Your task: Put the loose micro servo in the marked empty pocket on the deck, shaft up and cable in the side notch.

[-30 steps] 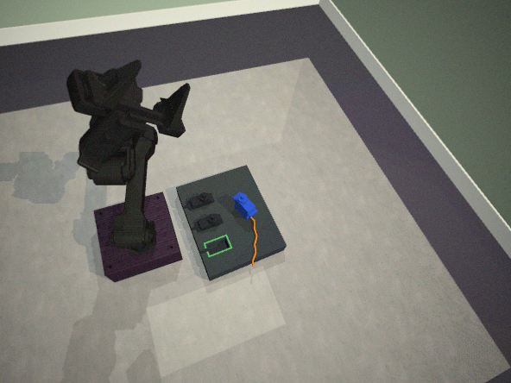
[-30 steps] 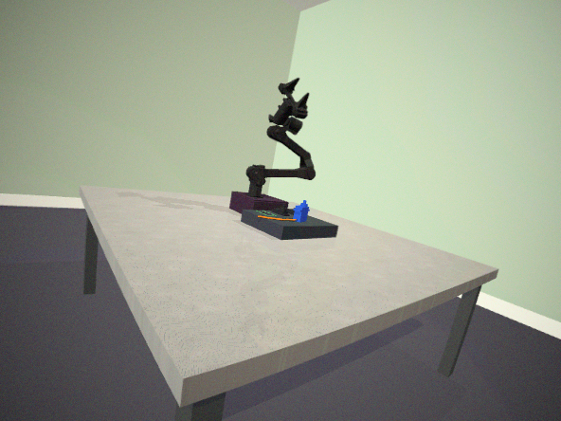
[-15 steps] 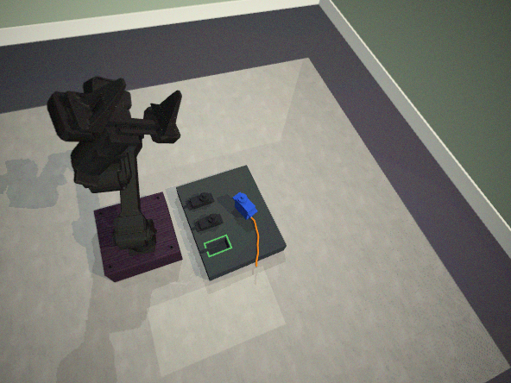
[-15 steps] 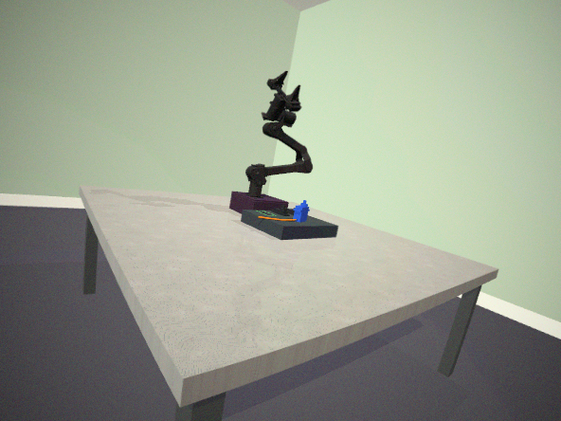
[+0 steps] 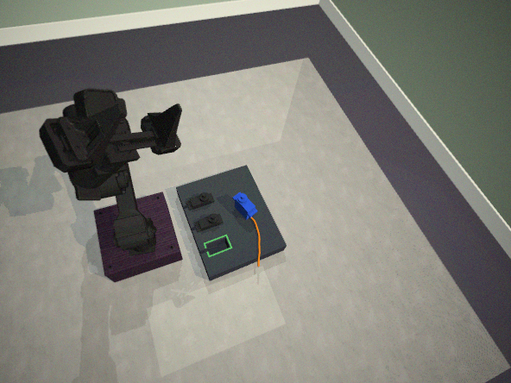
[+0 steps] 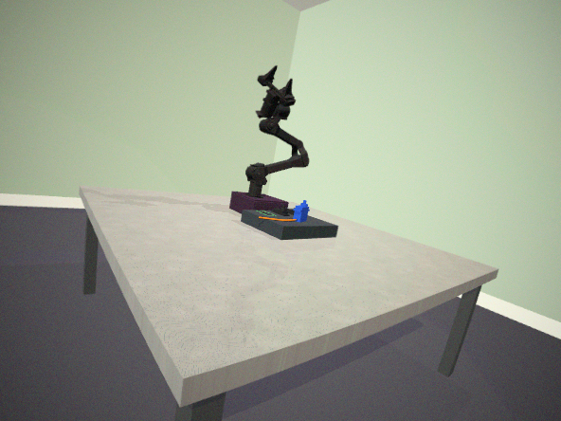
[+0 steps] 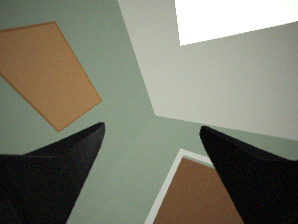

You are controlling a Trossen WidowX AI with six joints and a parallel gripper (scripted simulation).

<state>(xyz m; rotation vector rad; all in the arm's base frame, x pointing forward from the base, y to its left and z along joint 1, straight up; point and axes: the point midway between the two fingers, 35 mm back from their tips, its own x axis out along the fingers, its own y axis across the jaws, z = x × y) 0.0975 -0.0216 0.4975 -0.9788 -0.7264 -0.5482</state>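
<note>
Right now my gripper tip is 17 cm short of the deck, 8 cm to the right of it and 58 cm above it.
</note>
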